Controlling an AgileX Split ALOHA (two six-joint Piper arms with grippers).
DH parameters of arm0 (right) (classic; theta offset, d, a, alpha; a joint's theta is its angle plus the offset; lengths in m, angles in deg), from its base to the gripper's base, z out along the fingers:
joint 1: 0 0.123 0 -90
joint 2: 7.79 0 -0.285 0
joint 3: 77.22 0 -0.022 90
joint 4: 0 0.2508 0 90
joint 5: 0 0 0.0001 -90
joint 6: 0 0.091 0 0
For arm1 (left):
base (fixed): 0 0 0 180
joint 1: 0 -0.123 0 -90
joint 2: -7.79 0 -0.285 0
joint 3: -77.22 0 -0.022 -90
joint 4: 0 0.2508 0 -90
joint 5: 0 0 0.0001 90
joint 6: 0 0.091 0 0
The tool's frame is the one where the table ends.
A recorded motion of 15 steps. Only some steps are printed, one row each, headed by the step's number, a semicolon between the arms.
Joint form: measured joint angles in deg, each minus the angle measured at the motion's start. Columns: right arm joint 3, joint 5, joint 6, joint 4, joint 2, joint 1; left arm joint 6, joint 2, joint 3, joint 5, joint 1, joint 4.
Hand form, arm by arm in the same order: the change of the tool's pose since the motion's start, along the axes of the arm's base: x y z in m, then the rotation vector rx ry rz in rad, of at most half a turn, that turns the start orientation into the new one. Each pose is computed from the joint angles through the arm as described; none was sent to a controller.
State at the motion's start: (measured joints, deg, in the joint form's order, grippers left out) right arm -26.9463 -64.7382 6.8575 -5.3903 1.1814 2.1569; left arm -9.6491 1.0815 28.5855 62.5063 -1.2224 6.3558
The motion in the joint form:
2: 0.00 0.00 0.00 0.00 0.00 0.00; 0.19 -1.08 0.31 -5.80 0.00 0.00
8: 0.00 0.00 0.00 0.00 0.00 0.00; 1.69 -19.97 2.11 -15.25 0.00 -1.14
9: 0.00 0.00 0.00 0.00 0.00 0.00; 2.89 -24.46 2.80 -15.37 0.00 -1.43
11: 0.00 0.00 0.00 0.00 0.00 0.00; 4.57 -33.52 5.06 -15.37 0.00 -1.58
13: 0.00 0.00 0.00 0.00 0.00 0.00; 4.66 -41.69 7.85 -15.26 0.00 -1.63
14: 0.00 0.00 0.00 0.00 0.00 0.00; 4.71 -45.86 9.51 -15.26 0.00 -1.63
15: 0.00 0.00 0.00 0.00 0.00 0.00; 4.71 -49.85 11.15 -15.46 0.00 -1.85
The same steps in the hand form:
2: 0.0000 0.0000 0.0000 0.0000 0.0000 0.0000; 0.0063 -0.0004 0.0099 0.0111 -0.0866 -0.0107
8: 0.0000 0.0000 0.0000 0.0000 0.0000 0.0000; 0.0666 -0.0014 0.0237 0.0185 0.0497 -0.0469
9: 0.0000 0.0000 0.0000 0.0000 0.0000 0.0000; 0.0800 -0.0015 0.0226 0.0287 0.1157 -0.0599
11: 0.0000 0.0000 0.0000 0.0000 0.0000 0.0000; 0.1072 -0.0011 0.0217 0.0442 0.2369 -0.0788
13: 0.0000 0.0000 0.0000 0.0000 0.0000 0.0000; 0.1331 -0.0006 0.0211 0.0388 0.3326 -0.0822
14: 0.0000 0.0000 0.0000 0.0000 0.0000 0.0000; 0.1470 -0.0003 0.0206 0.0368 0.3764 -0.0838
15: 0.0000 0.0000 0.0000 0.0000 0.0000 0.0000; 0.1609 -0.0003 0.0196 0.0307 0.4136 -0.0856

